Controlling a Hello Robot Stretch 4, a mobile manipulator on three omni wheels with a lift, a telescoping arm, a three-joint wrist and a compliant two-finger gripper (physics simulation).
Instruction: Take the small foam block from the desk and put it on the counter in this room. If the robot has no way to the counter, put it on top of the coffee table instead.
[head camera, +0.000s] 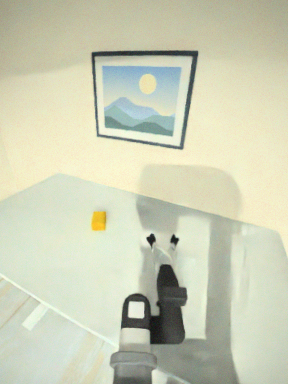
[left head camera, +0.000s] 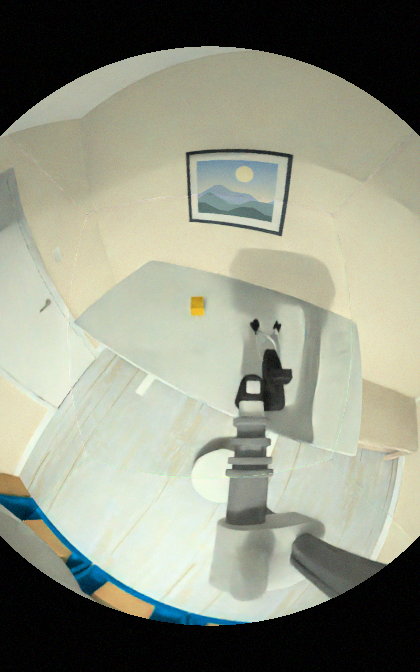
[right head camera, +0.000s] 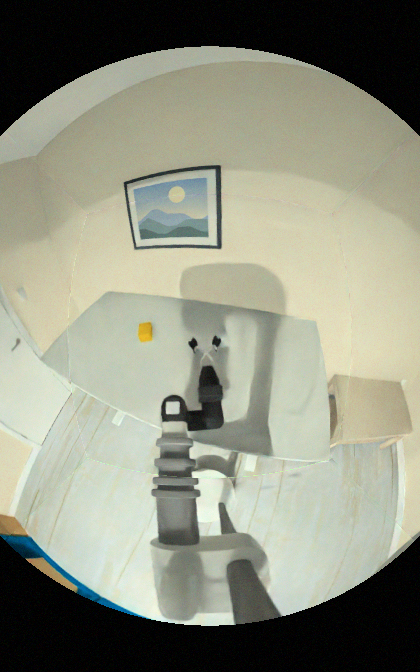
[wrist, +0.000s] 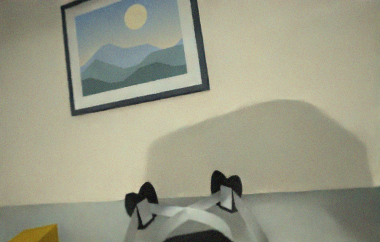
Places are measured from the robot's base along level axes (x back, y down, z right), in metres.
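Pixels of known places: gripper, fingertip midpoint: (head camera: 162, 235) (wrist: 183, 189).
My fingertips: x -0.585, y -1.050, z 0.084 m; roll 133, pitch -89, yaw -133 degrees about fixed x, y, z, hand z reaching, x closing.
Note:
Behind a point stands the place of what it marks.
The small foam block (head camera: 99, 221) {x -0.737, y -0.968, z -0.197 m} (left head camera: 197, 306) (right head camera: 145, 332) is yellow-orange and lies on the pale grey desk (head camera: 45, 250) {x -0.581, y -0.923, z -0.395 m} (left head camera: 135, 330) (right head camera: 100, 365), toward its left part. A corner of the block (wrist: 40, 234) {x -0.767, y -0.968, z -0.187 m} also shows at the lower left of the wrist view. My gripper (head camera: 163, 239) {x -0.585, y -1.050, z 0.084 m} (left head camera: 266, 326) (right head camera: 205, 343) (wrist: 183, 189) {x -0.585, y -1.050, z 0.084 m} is open and empty, with its fingertips apart. It is over the desk, to the right of the block. The counter and the coffee table cannot be made out for certain in these views.
A framed picture (head camera: 140, 100) {x -1.117, y -1.475, z -0.039 m} (left head camera: 239, 192) (right head camera: 172, 207) (wrist: 132, 52) {x -1.115, y -1.428, z -0.034 m} hangs on the wall behind the desk. A beige piece of furniture (left head camera: 387, 417) (right head camera: 372, 410) stands right of the desk. A door (left head camera: 35, 320) is at the left. Blue shelving (left head camera: 80, 572) with boxes is at the lower left.

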